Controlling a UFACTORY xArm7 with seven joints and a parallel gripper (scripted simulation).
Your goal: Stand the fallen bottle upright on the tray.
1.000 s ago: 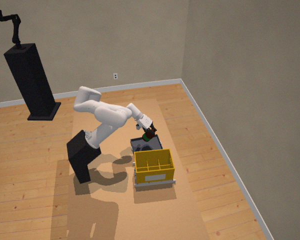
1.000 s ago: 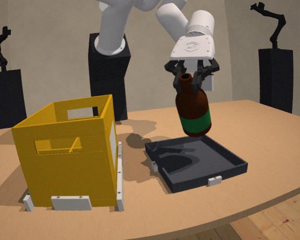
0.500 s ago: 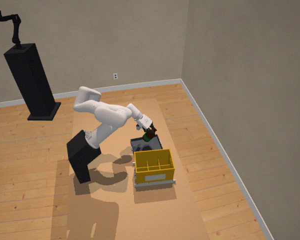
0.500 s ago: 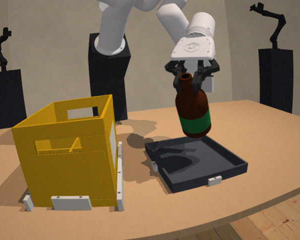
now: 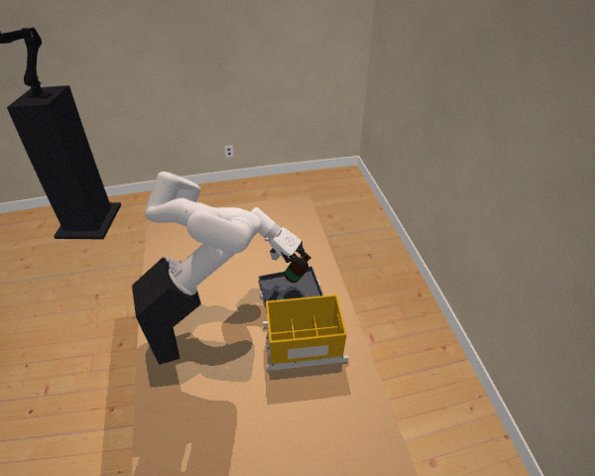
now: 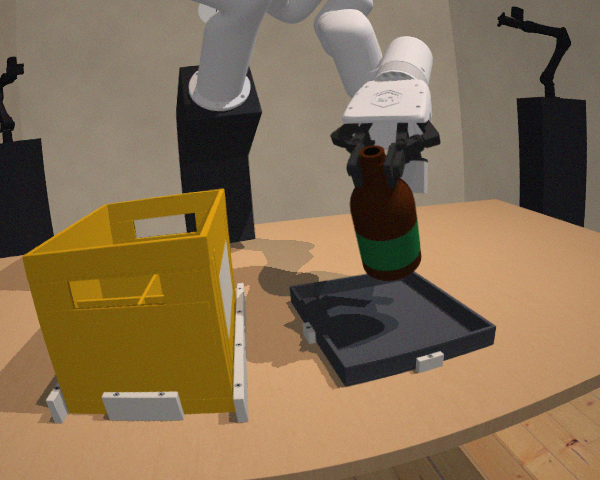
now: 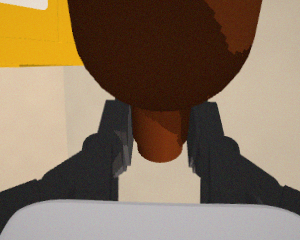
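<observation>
The bottle is 5 cm below my hand, 2 cm behind it and 1 cm to the left of it. Also, from my hand: yellow crate: 26 cm to the right, 12 cm below; then tray: 20 cm below, 6 cm behind, 1 cm to the left.
</observation>
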